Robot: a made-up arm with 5 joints.
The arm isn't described. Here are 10 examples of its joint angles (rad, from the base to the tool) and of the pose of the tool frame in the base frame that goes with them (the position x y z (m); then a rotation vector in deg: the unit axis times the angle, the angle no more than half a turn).
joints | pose
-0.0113 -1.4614 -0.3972 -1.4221 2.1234 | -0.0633 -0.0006 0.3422 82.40 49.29 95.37
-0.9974 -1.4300 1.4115 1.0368 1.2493 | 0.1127 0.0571 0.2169 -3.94 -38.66 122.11
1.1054 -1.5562 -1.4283 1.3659 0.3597 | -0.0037 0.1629 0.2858 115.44 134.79 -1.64
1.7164 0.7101 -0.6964 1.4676 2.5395 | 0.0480 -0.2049 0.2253 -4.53 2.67 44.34
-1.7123 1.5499 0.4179 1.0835 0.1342 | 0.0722 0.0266 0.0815 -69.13 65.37 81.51
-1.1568 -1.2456 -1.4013 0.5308 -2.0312 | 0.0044 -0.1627 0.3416 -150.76 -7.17 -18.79
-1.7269 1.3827 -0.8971 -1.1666 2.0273 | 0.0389 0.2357 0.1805 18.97 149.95 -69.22
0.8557 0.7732 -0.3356 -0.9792 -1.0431 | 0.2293 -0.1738 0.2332 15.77 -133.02 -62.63
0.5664 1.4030 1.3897 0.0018 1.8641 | 0.0496 0.0186 0.1475 69.05 27.57 61.95
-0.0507 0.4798 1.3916 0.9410 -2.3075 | 0.0884 0.0016 0.1563 -81.34 31.30 -111.39
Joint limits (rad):
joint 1: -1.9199..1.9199
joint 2: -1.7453..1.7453
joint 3: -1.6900..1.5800
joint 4: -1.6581..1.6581
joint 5: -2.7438..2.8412
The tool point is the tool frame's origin. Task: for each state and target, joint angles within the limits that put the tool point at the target. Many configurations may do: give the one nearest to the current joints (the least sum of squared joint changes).
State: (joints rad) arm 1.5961 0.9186 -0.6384 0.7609 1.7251
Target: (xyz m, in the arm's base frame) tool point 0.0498 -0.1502 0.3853
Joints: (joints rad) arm 1.7565 0.0720 -0.9615 0.8740 1.7251
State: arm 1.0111 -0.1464 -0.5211 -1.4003 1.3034
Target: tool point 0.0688 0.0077 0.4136
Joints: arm 0.6649 -0.5483 -0.6722 -1.6268 1.3034
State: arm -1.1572 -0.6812 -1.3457 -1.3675 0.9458
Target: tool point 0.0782 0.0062 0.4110
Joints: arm -1.2206 -0.0505 -1.3985 -1.6581 0.9458
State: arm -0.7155 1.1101 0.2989 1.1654 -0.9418
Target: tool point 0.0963 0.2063 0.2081
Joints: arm -1.4727 0.5893 -0.3253 0.9563 -0.9418
